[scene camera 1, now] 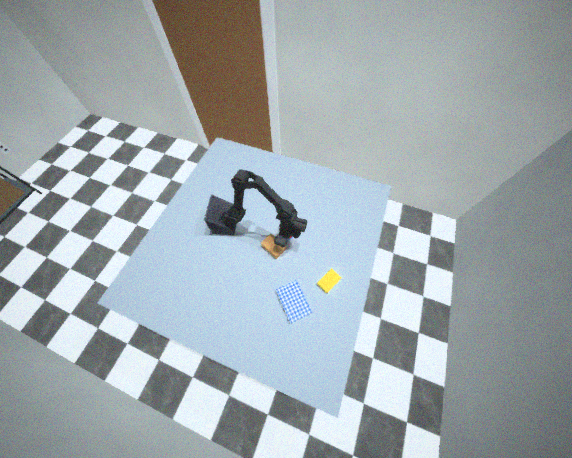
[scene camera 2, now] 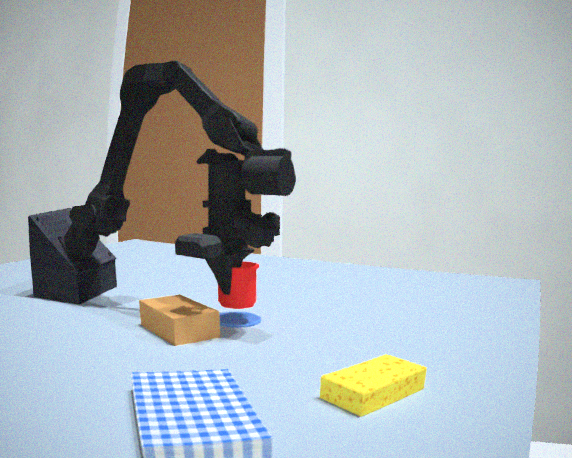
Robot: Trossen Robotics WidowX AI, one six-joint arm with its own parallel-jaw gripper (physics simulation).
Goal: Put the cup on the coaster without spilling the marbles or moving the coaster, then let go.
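Places are measured from the arm's base along level axes (x ahead, y left, z up), in millimetres.
Where they show: gripper, fingertip midpoint: [scene camera 1: 286,236] [scene camera 2: 227,294]; arm's base at its link origin: [scene camera 1: 225,219] [scene camera 2: 74,249].
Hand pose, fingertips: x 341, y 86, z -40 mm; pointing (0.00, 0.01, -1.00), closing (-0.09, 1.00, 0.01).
Each offset is from my fingertips to the centre of the thing. "spot": to the spot under its first point. Level surfaces: height alone.
A red cup @[dx -6, dy +29, dz +9 mm] [scene camera 2: 244,286] hangs upright a little above the blue coaster @[dx -18, dy +40, dz -54 mm] [scene camera 2: 246,319] in scene camera 2, with a gap between them. In scene camera 1 a small bit of the red cup @[spot: dx +17, dy +28, dz -51 mm] [scene camera 1: 291,237] shows beside the gripper, and the coaster is hidden. My gripper [scene camera 2: 228,287] points down and is shut on the cup's wall; one finger shows in front of the cup, the other is hidden. The coaster lies flat on the table, its left part hidden behind the wooden block. The marbles inside the cup do not show.
A brown wooden block @[dx -43, dy -73, dz -35 mm] [scene camera 1: 273,247] [scene camera 2: 197,327] stands close beside the coaster, under the gripper's near side. A yellow sponge @[dx +312, dy -103, dz -41 mm] [scene camera 1: 329,281] [scene camera 2: 374,384] and a blue checked cloth @[dx +195, dy -285, dz -44 mm] [scene camera 1: 294,302] [scene camera 2: 197,410] lie farther toward the front of the blue table @[dz -56 mm] [scene camera 1: 200,300] [scene camera 2: 475,340].
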